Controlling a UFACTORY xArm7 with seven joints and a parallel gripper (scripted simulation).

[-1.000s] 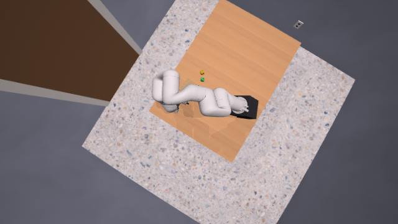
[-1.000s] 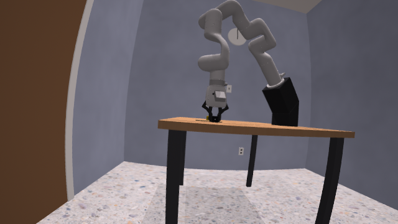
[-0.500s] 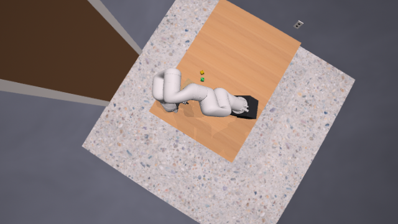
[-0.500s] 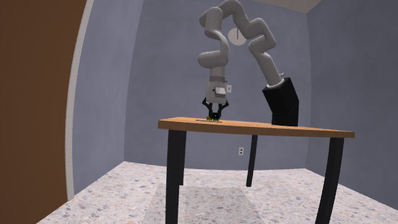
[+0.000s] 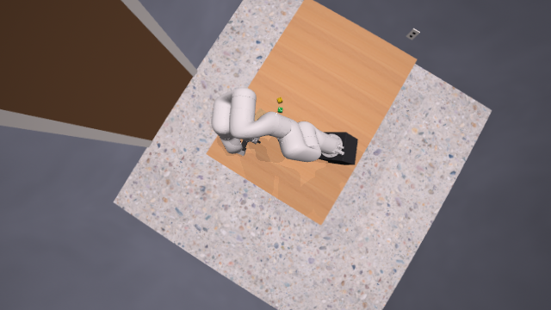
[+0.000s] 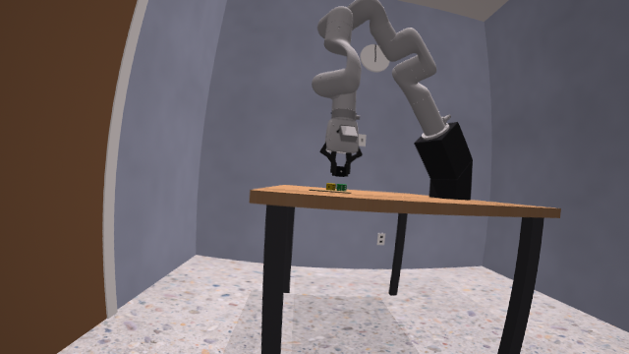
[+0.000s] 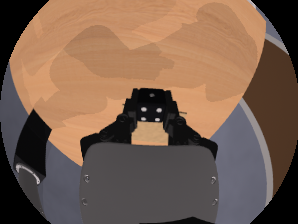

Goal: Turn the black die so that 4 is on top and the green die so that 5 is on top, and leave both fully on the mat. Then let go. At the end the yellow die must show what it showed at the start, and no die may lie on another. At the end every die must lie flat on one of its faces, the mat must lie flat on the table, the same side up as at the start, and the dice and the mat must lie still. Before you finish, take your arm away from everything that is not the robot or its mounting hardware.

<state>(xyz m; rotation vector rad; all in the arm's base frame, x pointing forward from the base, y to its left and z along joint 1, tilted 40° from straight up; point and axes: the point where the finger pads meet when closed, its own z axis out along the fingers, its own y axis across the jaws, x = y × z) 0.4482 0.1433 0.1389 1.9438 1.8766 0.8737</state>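
My gripper is now 10 mm short of the tan mat, 140 mm to the left of it and 70 mm above it. Round my hand: yellow die: 10 mm behind, 320 mm to the right, 60 mm below; black die: 10 mm below; green die: 50 mm behind, 270 mm to the right, 60 mm below.
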